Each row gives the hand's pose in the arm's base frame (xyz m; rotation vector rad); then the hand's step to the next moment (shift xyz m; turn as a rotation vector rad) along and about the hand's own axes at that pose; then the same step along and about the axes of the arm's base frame.
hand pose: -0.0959 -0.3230 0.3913 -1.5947 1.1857 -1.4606
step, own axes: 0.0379 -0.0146 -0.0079 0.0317 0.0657 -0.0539
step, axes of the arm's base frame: -0.0065 -0.0288 0.0290 -0.0661 -0.0480 -0.0394
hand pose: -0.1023 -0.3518 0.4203 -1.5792 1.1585 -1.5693
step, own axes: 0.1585 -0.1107 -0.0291 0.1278 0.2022 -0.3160
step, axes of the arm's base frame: -0.0259 -0.0907 0.1713 -0.3540 -0.1522 -0.0929
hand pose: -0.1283 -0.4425 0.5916 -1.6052 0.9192 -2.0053
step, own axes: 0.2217 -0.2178 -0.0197 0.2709 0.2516 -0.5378
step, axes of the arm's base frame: -0.0566 0.0071 0.3061 -0.6080 -0.2305 -0.0552
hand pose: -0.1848 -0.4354 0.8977 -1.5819 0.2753 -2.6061
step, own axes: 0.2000 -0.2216 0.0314 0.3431 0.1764 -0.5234
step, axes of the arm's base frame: -0.0595 0.1815 0.2315 -0.6269 -0.1701 0.0288
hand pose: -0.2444 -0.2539 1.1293 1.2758 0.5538 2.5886
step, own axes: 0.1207 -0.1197 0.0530 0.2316 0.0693 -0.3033
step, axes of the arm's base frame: -0.0292 0.1626 0.0665 -0.3827 -0.0575 0.0266
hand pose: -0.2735 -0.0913 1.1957 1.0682 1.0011 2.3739
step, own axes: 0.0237 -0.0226 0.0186 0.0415 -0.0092 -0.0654
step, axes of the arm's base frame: -0.0008 0.0374 0.0043 -0.0763 -0.0005 -0.0161
